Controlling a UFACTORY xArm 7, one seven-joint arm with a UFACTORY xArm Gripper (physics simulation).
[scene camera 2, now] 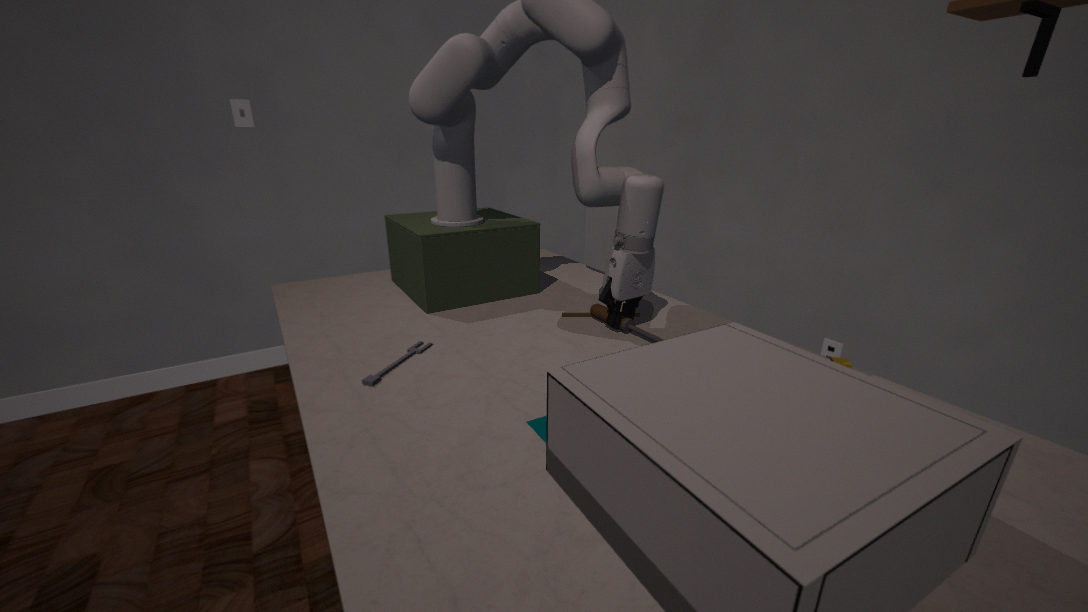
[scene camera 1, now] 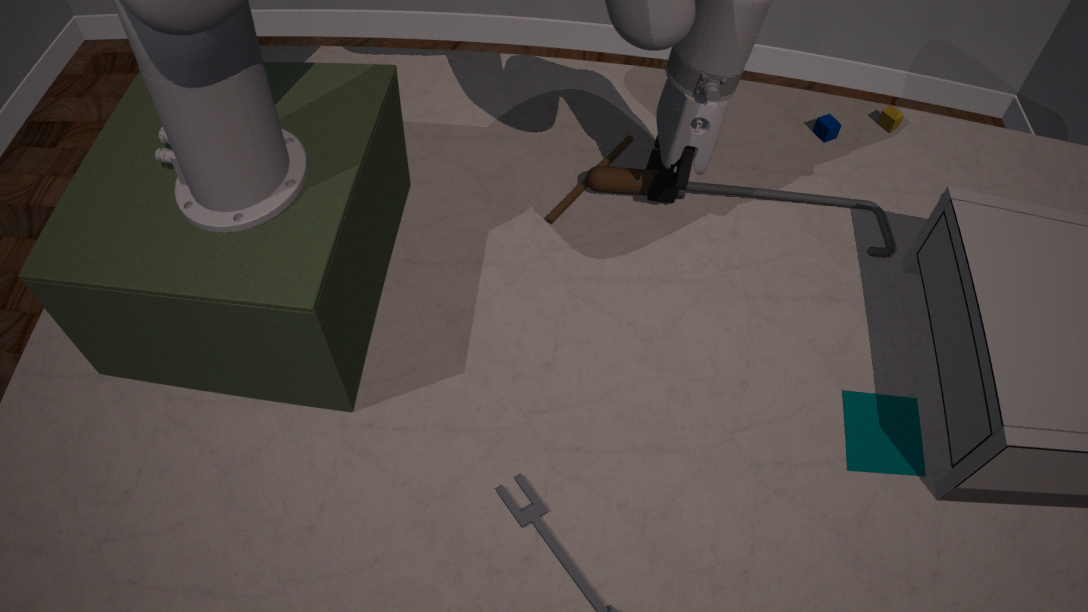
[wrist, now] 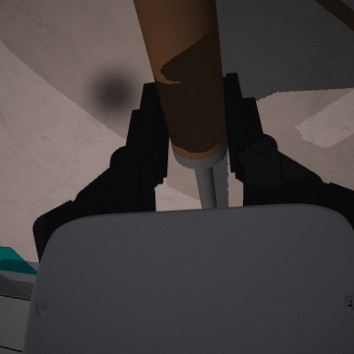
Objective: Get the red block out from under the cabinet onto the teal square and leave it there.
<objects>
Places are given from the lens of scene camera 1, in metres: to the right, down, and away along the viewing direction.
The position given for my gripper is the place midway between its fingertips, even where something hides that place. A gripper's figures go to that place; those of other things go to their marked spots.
my gripper (scene camera 1: 658, 188): 0.13, -0.14, 0.88
thin brown stick (scene camera 1: 582, 186): 0.04, -0.14, 0.88
grey hooked rod (scene camera 1: 692, 186): 0.17, -0.14, 0.87
teal square (scene camera 1: 883, 435): 0.35, 0.13, 0.72
The marked spots on the teal square and the grey hooked rod are 0.36 m apart.
</objects>
